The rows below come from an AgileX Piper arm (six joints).
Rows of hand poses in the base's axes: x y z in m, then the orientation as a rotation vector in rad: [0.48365 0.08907 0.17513 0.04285 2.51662 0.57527]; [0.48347 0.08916 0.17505 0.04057 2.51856 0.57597]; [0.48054 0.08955 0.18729 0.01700 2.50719 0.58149]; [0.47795 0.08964 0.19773 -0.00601 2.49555 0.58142]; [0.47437 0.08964 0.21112 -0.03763 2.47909 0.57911]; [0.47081 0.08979 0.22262 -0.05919 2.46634 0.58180]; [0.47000 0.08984 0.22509 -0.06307 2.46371 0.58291]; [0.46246 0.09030 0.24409 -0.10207 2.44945 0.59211]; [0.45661 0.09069 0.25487 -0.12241 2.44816 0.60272]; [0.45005 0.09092 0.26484 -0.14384 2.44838 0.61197]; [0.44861 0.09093 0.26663 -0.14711 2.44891 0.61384]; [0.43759 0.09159 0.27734 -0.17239 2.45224 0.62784]
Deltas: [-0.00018 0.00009 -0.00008 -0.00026 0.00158 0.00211]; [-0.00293 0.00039 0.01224 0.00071 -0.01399 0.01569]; [-0.00259 0.00009 0.01044 -0.00304 -0.01495 0.01399]; [-0.00358 0.00000 0.01339 -0.00568 -0.02116 0.01879]; [-0.00356 0.00015 0.01150 -0.00066 -0.01495 0.01382]; [-0.00081 0.00005 0.00247 0.00038 -0.00288 0.00262]; [-0.00754 0.00046 0.01900 0.00018 -0.01740 0.02782]; [-0.00585 0.00039 0.01078 0.00288 -0.00180 0.01707]; [-0.00656 0.00023 0.00997 0.00137 -0.00064 0.01770]; [-0.00144 0.00001 0.00179 0.00041 0.00049 0.00290]; [-0.01102 0.00066 0.01071 0.00304 0.00311 0.02215]
